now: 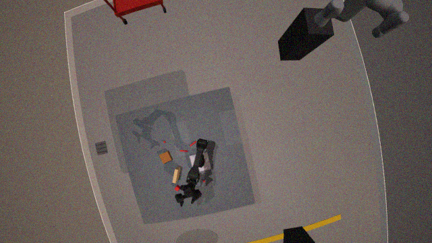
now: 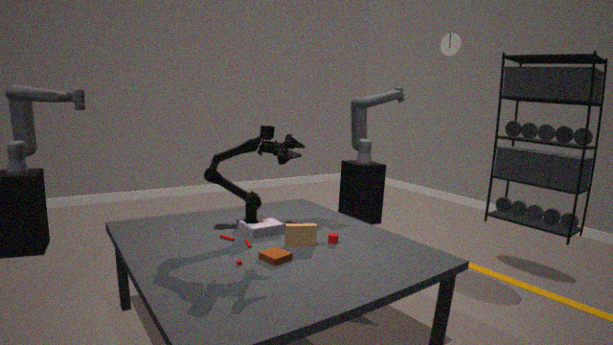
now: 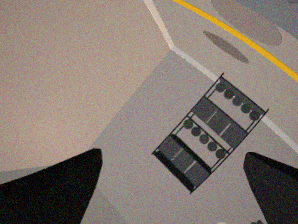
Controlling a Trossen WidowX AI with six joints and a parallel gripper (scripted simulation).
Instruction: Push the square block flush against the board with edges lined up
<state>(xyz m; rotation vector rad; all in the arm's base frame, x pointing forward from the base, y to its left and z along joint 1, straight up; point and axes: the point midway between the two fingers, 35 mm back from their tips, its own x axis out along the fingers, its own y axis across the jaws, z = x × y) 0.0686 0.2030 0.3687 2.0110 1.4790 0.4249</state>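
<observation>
My gripper tip is now 18 cm short of the tan board, 9 cm to the left of it and 37 cm above it. Round my gripper tip: square block (29 cm ahead, 26 cm to the right, 40 cm below).
</observation>
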